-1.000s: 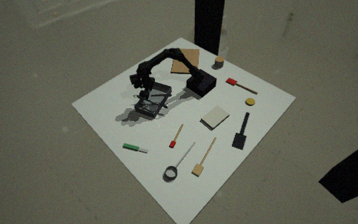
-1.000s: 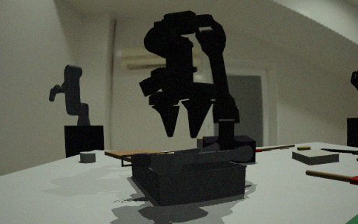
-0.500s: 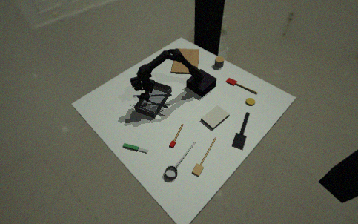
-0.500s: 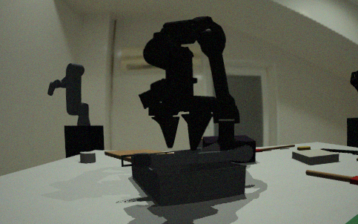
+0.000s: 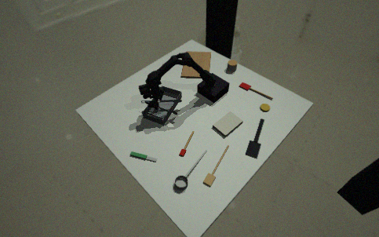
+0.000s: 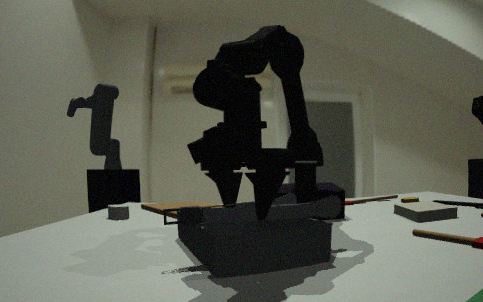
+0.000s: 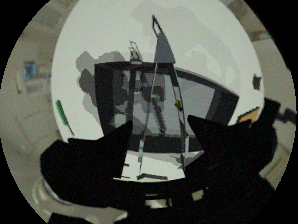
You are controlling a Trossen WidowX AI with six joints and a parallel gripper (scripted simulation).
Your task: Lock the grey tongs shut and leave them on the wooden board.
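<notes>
The roasting tin is 4 cm below my gripper tip, 4 cm behind it and 1 cm to the right of it. From my gripper tip the other things lie so: pale block (40 cm to the left, 32 cm behind, 5 cm below); green-handled tool (29 cm to the left, 27 cm ahead, 6 cm below); red-tipped stick (38 cm to the left, 6 cm below, 1 cm ahead).
</notes>
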